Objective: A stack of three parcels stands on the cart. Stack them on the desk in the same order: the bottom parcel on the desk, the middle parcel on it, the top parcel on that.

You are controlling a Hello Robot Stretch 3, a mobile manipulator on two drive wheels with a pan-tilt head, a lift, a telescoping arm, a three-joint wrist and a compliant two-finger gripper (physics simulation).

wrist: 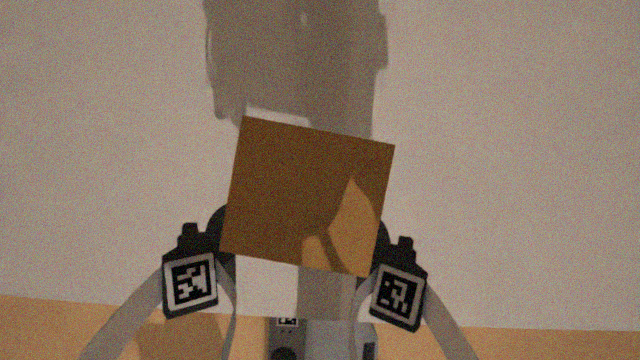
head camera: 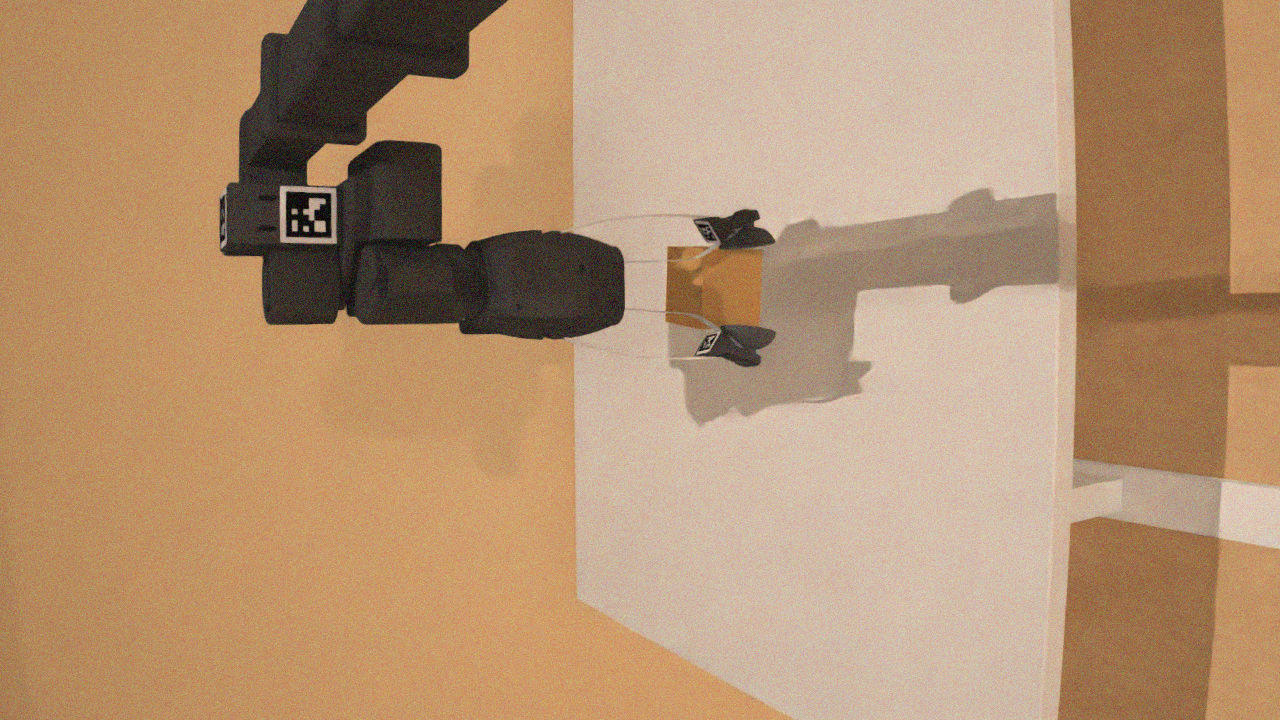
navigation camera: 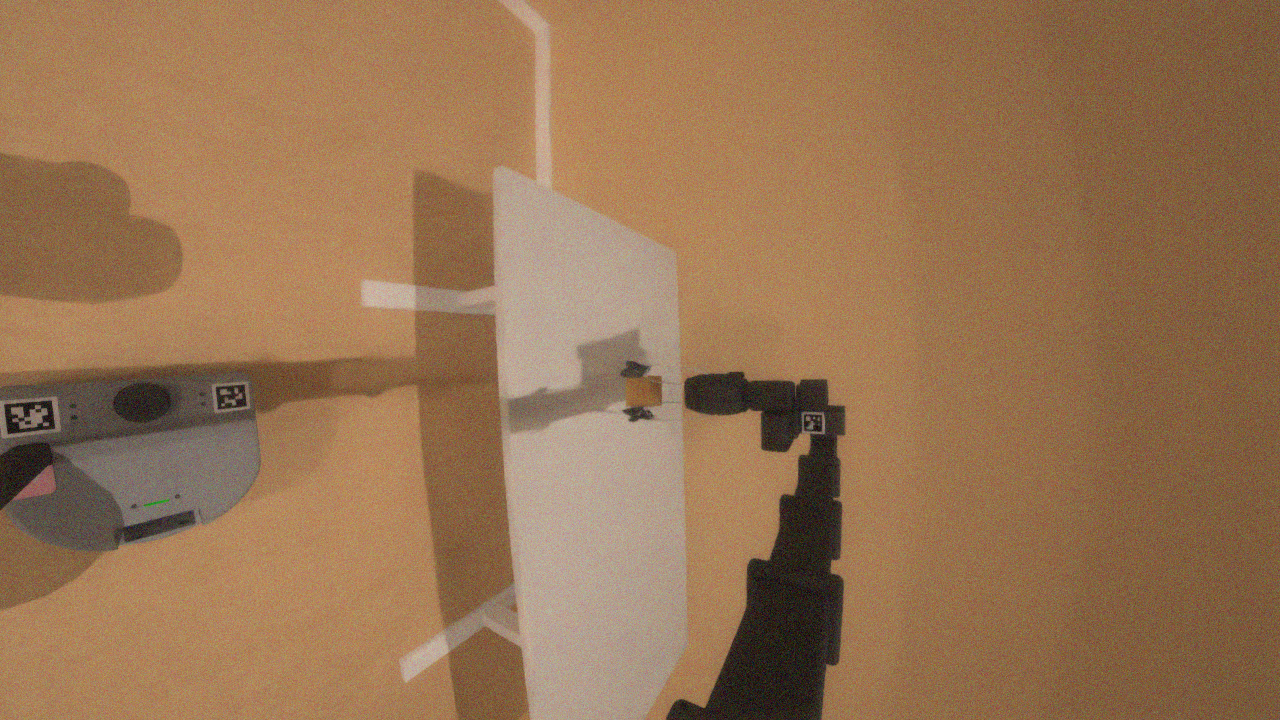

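Where they show: gripper, fingertip midpoint: [wrist: 298, 236] [head camera: 768, 288] [navigation camera: 623, 391]; robot's base, link origin: [wrist: 287, 329] [navigation camera: 144, 400].
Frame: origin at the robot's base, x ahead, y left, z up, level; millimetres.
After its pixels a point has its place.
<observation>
An orange-brown parcel [head camera: 716, 295] @(x -15, y -567, z 923 mm) [navigation camera: 646, 391] @(x -20, y -566, z 928 mm) [wrist: 300, 190] @(x -20, y -594, z 934 mm) is between the two fingers of my gripper [head camera: 760, 288] @(x -20, y -562, z 881 mm) [navigation camera: 637, 391] @(x -20, y -562, z 881 mm) [wrist: 298, 236] @(x -20, y -562, z 881 mm), which is shut on it. The parcel sits slightly turned between the fingers in the wrist view. It is over the white desk [head camera: 805, 537] @(x 210, y -704, z 721 mm) [navigation camera: 599, 537] @(x -400, y -666, z 721 mm) [wrist: 500, 150] @(x -217, y -617, z 721 mm), near the desk's far long edge. Shadows of the arm, gripper and parcel fall on the desk beside it. The height of its underside over the desk is hard to tell. The cart and the other two parcels do not show in these views.
My extended arm [navigation camera: 787, 608] @(x -81, y -196, z 1219 mm) reaches around past the desk's far edge, with the wrist turned back over the desk. My grey base [navigation camera: 192, 465] @(x -131, y -57, z 160 mm) stands on the floor on the near side. White desk legs [head camera: 1172, 505] [navigation camera: 393, 294] stick out under the near edge.
</observation>
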